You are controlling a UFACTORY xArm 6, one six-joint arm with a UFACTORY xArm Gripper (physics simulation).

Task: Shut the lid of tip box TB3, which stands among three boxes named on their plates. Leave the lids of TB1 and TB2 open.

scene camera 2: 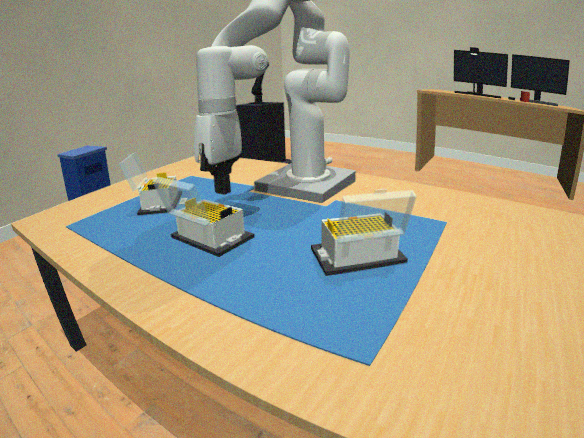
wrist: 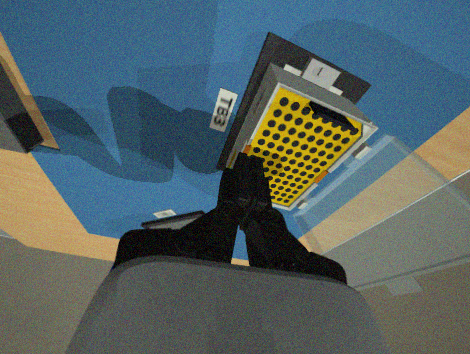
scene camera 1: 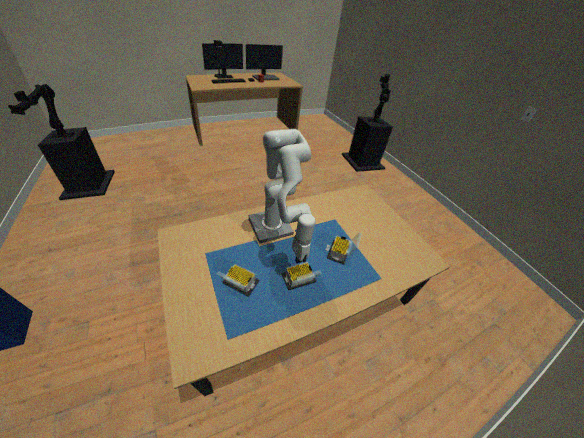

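Pixels of known places: gripper, fingertip midpoint: (scene camera 2: 223,192) (wrist: 243,169) (scene camera 1: 298,261); arm's base, origin of the base link: (scene camera 2: 308,175) (scene camera 1: 271,222).
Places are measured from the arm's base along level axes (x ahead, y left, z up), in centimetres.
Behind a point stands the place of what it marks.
Tip box TB3 (scene camera 1: 300,276) @[x 47.8, y 1.8, z 11.7 cm] (scene camera 2: 207,230) @[x 43.8, y 10.0, z 1.4 cm] (wrist: 295,145) is the middle one of three pale boxes and holds a yellow rack with black holes. Its name plate (wrist: 223,109) @[x 33.2, y 5.0, z -2.7 cm] lies beside it on the robot's side. Its clear lid (scene camera 2: 181,190) @[x 48.3, y 9.8, z 10.7 cm] (wrist: 395,230) @[x 47.5, y 7.4, z 8.5 cm] stands open on the side away from the robot base. My gripper (scene camera 1: 301,260) @[x 35.5, y 5.4, z 5.7 cm] (scene camera 2: 222,191) @[x 35.5, y 5.4, z 5.7 cm] (wrist: 243,169) @[x 35.5, y 5.4, z 5.7 cm] is shut and empty. It points down above the robot-side edge of TB3; contact does not show. Two more boxes have open lids: one (scene camera 1: 240,278) (scene camera 2: 362,248), the other (scene camera 1: 340,247) (scene camera 2: 151,200). Their names are not readable.
The boxes stand on a blue mat (scene camera 1: 250,320) @[x 56.7, y -23.1, z -2.9 cm] (scene camera 2: 300,305) @[x 46.6, y 35.0, z -2.9 cm] on a wooden table (scene camera 1: 190,350) @[x 64.1, y -49.9, z -3.2 cm] (scene camera 2: 475,325) @[x 36.2, y 59.6, z -3.2 cm]. The grey robot base plate (scene camera 1: 260,230) @[x 4.9, y -8.1, z -0.1 cm] (scene camera 2: 320,190) @[x 7.7, y 10.0, z -0.5 cm] is behind the mat. The dark base of another box (wrist: 180,220) @[x 33.9, y -19.4, z -2.0 cm] shows low in the wrist view.
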